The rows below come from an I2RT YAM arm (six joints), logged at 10 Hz.
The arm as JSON. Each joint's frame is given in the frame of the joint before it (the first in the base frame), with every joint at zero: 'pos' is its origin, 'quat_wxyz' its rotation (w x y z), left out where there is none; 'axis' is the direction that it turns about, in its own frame. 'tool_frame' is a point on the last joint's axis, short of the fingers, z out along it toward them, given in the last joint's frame.
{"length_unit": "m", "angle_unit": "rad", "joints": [
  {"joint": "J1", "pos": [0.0, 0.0, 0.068], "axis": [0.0, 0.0, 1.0]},
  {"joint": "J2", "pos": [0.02, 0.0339, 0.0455], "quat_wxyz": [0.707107, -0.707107, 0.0, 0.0], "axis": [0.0, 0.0, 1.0]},
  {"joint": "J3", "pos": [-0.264, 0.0, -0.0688], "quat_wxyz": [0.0, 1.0, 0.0, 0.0], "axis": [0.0, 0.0, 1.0]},
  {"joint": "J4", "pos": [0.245, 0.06, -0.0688], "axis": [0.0, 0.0, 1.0]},
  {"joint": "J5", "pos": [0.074, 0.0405, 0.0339], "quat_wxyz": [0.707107, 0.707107, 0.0, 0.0], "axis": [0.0, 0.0, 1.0]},
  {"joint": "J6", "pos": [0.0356, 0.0, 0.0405], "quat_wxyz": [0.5, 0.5, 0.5, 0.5], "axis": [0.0, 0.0, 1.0]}
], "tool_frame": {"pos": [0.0, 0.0, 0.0], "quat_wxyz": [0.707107, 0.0, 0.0, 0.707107]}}
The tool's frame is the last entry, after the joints.
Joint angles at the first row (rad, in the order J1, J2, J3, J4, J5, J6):
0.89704 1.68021 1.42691 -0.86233 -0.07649 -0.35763
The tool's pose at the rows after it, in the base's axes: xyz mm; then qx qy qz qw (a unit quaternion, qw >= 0):
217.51, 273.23, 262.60, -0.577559, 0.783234, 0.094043, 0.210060
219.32, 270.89, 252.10, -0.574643, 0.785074, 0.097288, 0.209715
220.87, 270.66, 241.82, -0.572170, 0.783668, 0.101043, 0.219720
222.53, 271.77, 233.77, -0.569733, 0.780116, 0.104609, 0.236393
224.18, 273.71, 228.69, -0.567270, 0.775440, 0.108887, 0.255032
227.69, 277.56, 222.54, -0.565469, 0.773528, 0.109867, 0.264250
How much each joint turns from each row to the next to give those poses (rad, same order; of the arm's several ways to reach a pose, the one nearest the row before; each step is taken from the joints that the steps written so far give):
-0.00610 0.00038 -0.04656 0.05075 0.00268 -0.00496
-0.00915 0.00037 -0.04158 0.04272 -0.00878 0.00000
-0.00420 0.00040 -0.04498 0.06713 -0.00343 0.00001
-0.00153 0.00077 -0.03890 0.07475 0.00076 -0.00040
0.00000 0.00113 -0.02825 0.06907 0.00076 0.00001
-0.00038 0.01906 -0.00803 0.04616 0.00267 0.00038

